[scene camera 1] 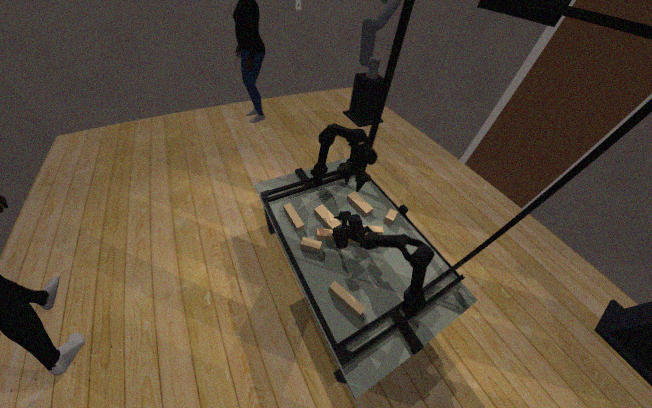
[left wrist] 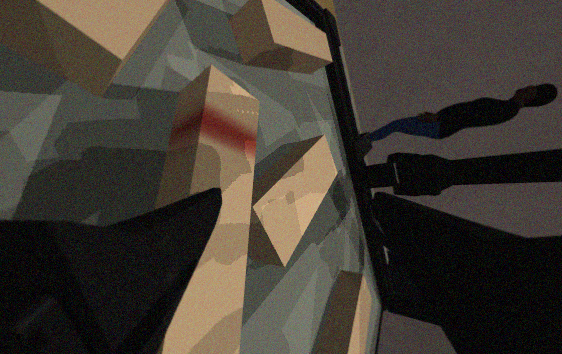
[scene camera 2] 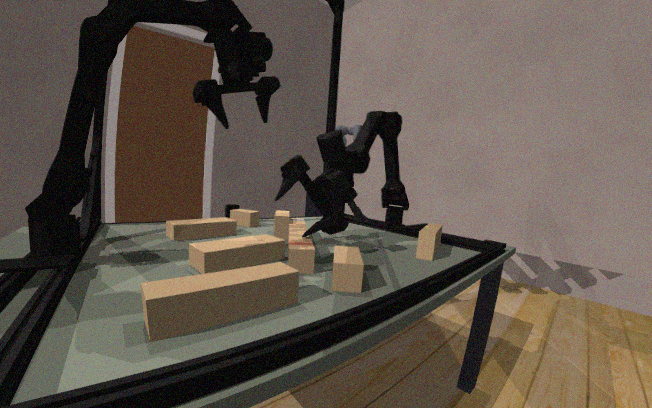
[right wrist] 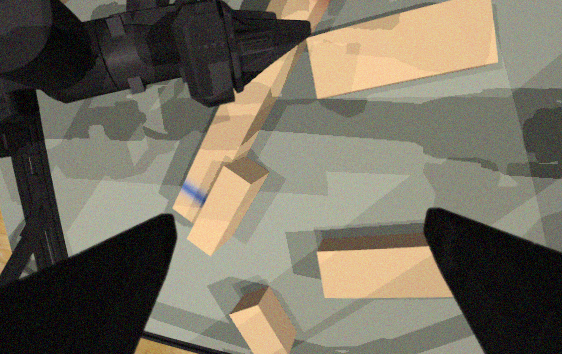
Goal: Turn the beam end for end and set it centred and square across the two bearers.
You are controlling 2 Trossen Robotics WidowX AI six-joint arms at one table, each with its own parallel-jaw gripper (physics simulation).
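Places are measured from the left arm's base along level axes (x ahead, y left, z up), in centimetres.
Pixels of known places: left gripper, fingertip midpoint: (scene camera 1: pixel 333 225) (left wrist: pixel 297 197) (scene camera 2: pixel 289 218) (right wrist: pixel 290 22); right gripper, fingertip midpoint: (scene camera 1: pixel 351 187) (scene camera 2: pixel 247 125) (right wrist: pixel 300 223); left arm's base, link origin: (scene camera 1: pixel 408 308) (scene camera 2: pixel 393 225) (right wrist: pixel 20 138); right arm's base, link origin: (scene camera 1: pixel 317 180) (left wrist: pixel 363 177) (scene camera 2: pixel 55 251).
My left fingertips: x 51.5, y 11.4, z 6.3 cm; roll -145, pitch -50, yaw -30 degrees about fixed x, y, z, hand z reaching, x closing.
Ahead of a thing's pixels: the offset from my left fingertips to its top centre.
The wooden beam {dy -6.8, dx -6.8, dz -3.8 cm} (scene camera 1: pixel 324 232) (scene camera 2: pixel 301 260) (left wrist: pixel 225 210) (right wrist: pixel 235 115) lies low among the blocks. Its red band shows in the left wrist view near the upper end; its blue band shows in the right wrist view beside a small block {dy -19.8, dx -10.1, dz -1.9 cm} (right wrist: pixel 227 210). The left arm hides its middle in scene camera 1. Plain wooden blocks {dy -2.1, dx +9.4, dz -4.4 cm} (scene camera 1: pixel 327 216) (scene camera 2: pixel 220 300) (right wrist: pixel 402 50) lie around it; which two are the bearers I cannot tell. My left gripper (scene camera 2: pixel 290 218) (left wrist: pixel 297 197) is open and tilted, one finger over the beam. My right gripper (scene camera 1: pixel 353 186) (scene camera 2: pixel 246 124) (right wrist: pixel 300 223) is open, high above the table.
More blocks lie near: one {dy +15.2, dx +17.9, dz -3.8 cm} (scene camera 1: pixel 293 216) at the left edge, one {dy -26.2, dx +10.6, dz -4.4 cm} (scene camera 1: pixel 360 203) (right wrist: pixel 375 272) below the right gripper, a short one {dy -37.8, dx -6.2, dz -3.5 cm} (scene camera 1: pixel 391 216) (right wrist: pixel 262 325), and one {dy +14.0, dx -2.5, dz -3.8 cm} (scene camera 1: pixel 311 244) (scene camera 2: pixel 347 270) past the red end. A long block {dy +12.4, dx -34.5, dz -1.9 cm} (scene camera 1: pixel 347 298) (scene camera 2: pixel 429 242) lies apart. Black rails (scene camera 2: pixel 350 327) edge the table.
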